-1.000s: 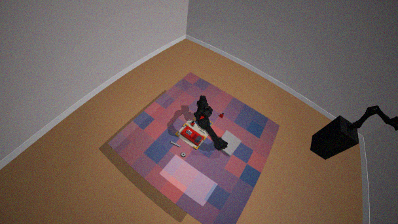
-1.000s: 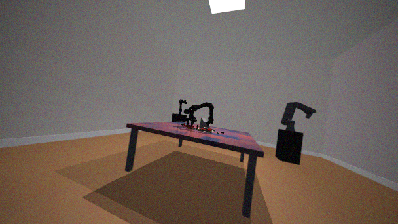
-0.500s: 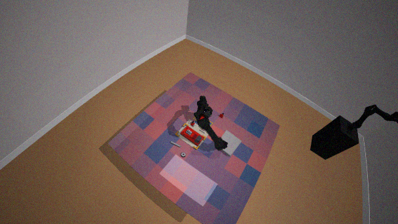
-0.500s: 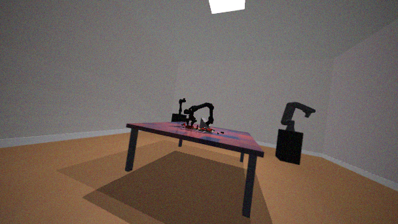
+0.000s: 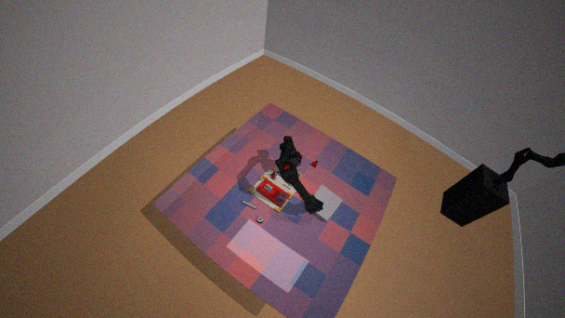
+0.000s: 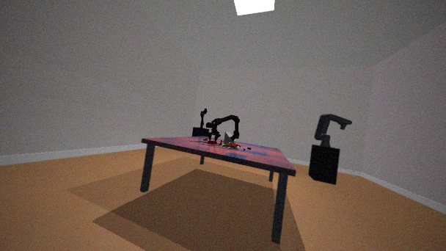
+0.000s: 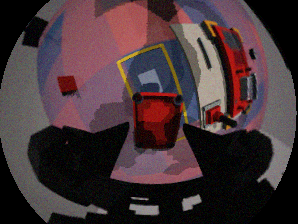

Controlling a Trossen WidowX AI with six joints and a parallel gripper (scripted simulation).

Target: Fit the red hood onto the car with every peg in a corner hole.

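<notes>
Now: gripper tip 1 cm above the red hood. Round my gripper tip: thin grey stick (3 cm ahead, 39 cm to the left, 1 cm below).
</notes>
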